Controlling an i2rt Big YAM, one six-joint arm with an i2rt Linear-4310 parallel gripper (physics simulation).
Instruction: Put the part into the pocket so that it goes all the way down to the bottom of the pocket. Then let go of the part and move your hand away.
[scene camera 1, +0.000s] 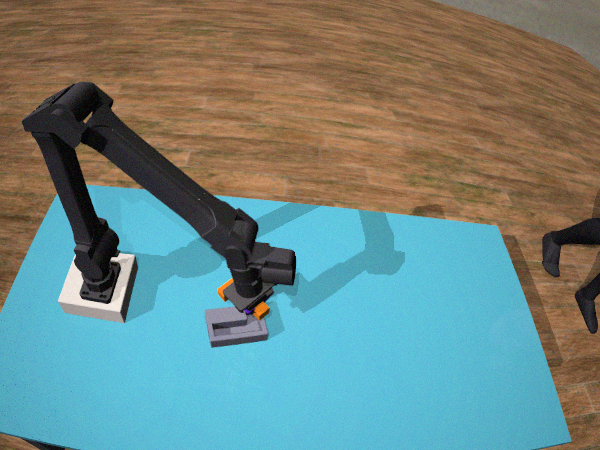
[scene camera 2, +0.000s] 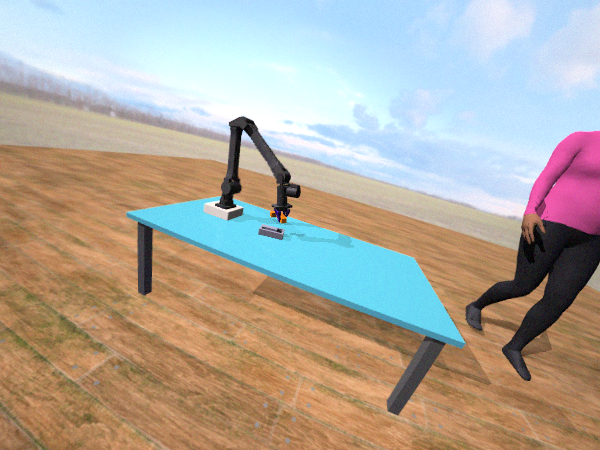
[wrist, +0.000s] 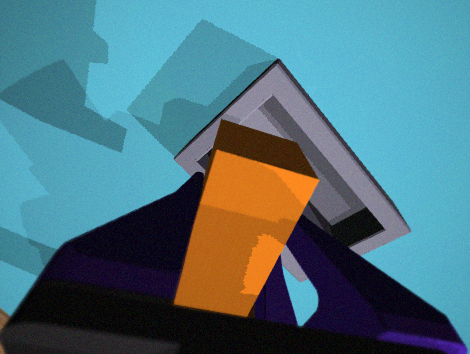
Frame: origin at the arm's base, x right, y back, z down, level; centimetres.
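Seen in the pictures: gripper, between the fingertips: (scene camera 1: 255, 307) (scene camera 2: 281, 221) (wrist: 232, 192); arm's base, origin of its link: (scene camera 1: 101, 282) (scene camera 2: 225, 206).
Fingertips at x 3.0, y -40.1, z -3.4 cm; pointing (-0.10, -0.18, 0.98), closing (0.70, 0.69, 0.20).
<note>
Pixels of each thing's top centre, then the offset from my fingertips to it. Level surfaces: height alone.
- orange L-shaped part, centre of its top: (wrist: 243, 323) (scene camera 1: 243, 295) (scene camera 2: 279, 213) dz -4.4, dx -0.1, dy +2.8 cm
- grey block with the pocket, centre of its top: (wrist: 290, 195) (scene camera 1: 235, 321) (scene camera 2: 272, 228) dz +5.5, dx +1.1, dy +4.2 cm
- blue table, height of its surface: dz +9.1 cm
The orange L-shaped part (scene camera 1: 261, 310) (scene camera 2: 283, 219) (wrist: 240, 200) is held up off the table. My gripper (scene camera 1: 248, 310) (scene camera 2: 280, 215) (wrist: 232, 192) is shut on it, with a purple finger on each side; the fingers and gripper body hide the rest of it. The grey block with the pocket (scene camera 1: 239, 341) (scene camera 2: 270, 235) (wrist: 327, 145) lies on the table. In scene camera 2 the part is above and behind the block, apart from it. In the wrist view the part covers some of the pocket, and its long arm is turned relative to the pocket's long side.
The blue table (scene camera 1: 350, 380) (scene camera 2: 320, 280) bears the arm's white base block (scene camera 1: 92, 310) (scene camera 2: 216, 211), left of the grey block. The arm's shadow falls on the table at the right. A person in a pink top (scene camera 2: 570, 185) is beyond the table's right end.
</note>
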